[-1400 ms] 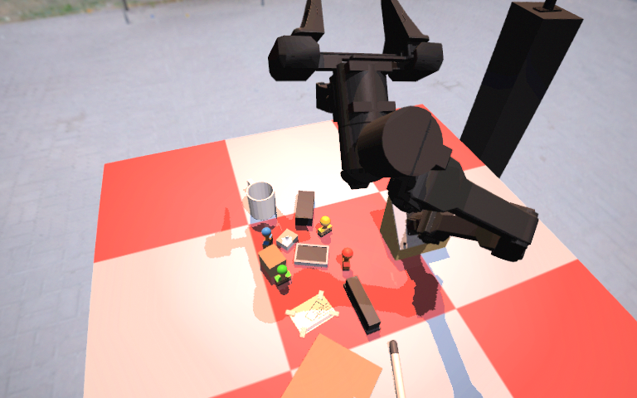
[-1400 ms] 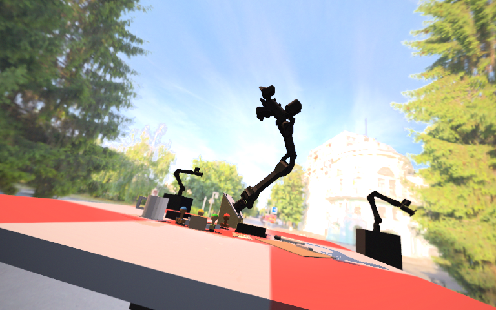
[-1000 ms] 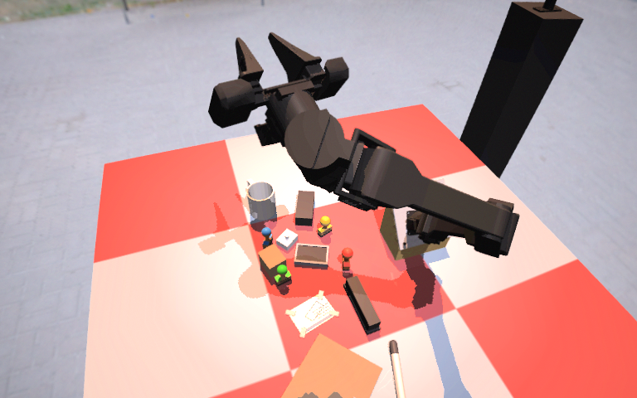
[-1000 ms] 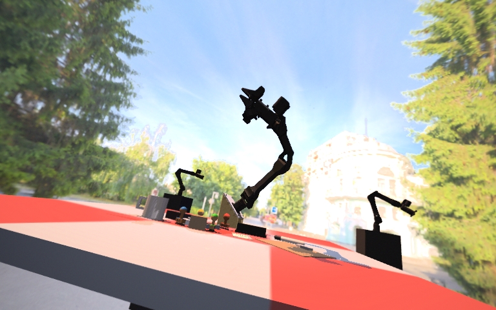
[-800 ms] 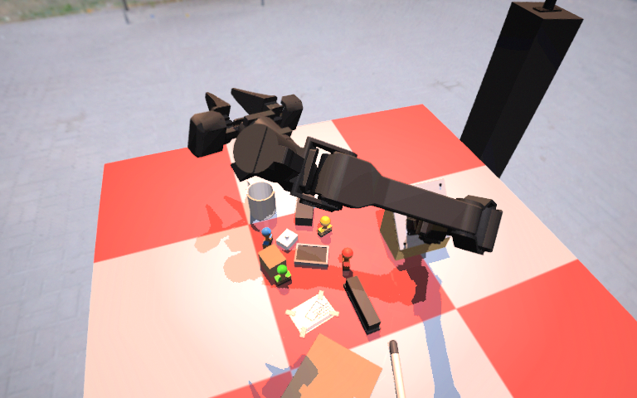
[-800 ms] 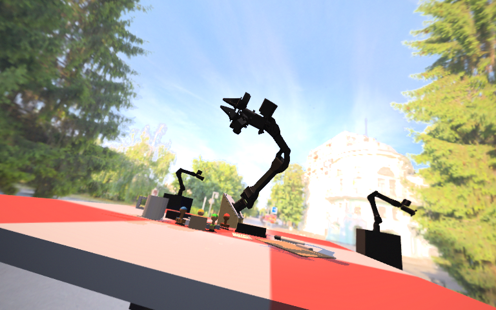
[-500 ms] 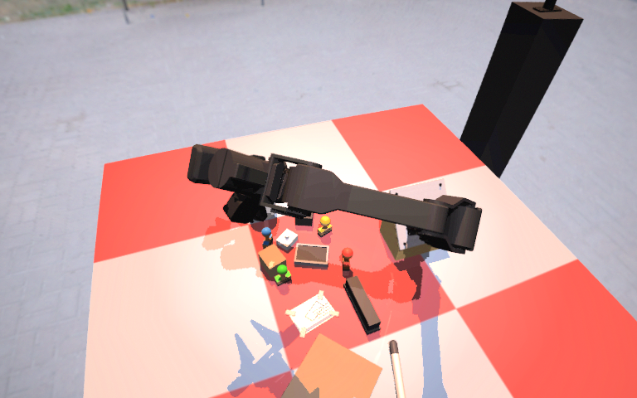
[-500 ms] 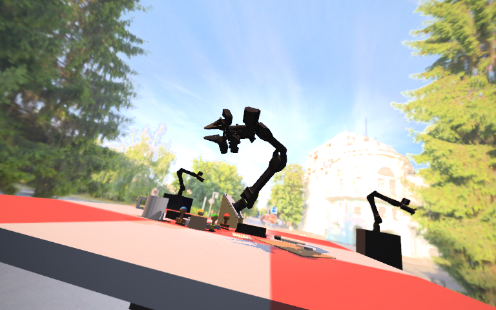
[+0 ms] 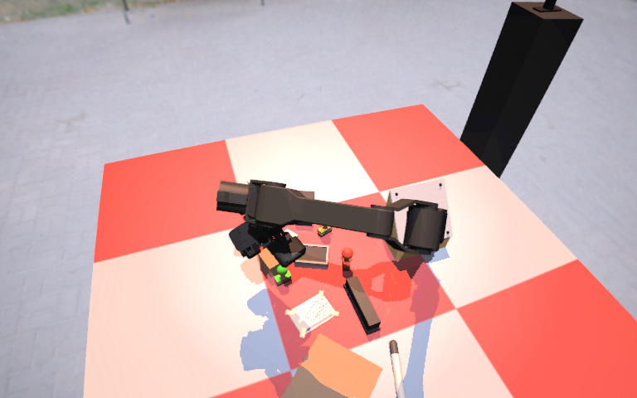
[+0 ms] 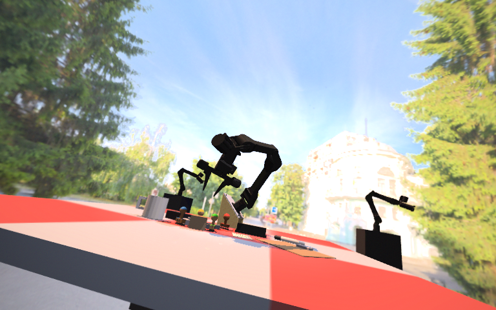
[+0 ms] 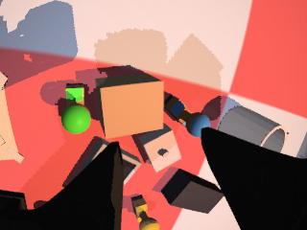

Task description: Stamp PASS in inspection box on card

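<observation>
The green-knobbed PASS stamp lies 3 cm behind my gripper tip, 3 cm to the left of it and 11 cm below it. From my gripper tip the other things lie so: blue-knobbed stamp (9 cm to the right, 11 cm below); then ink pad (12 cm behind, 2 cm to the right, 13 cm below); then tan block (1 cm behind, 2 cm to the right, 11 cm below).
</observation>
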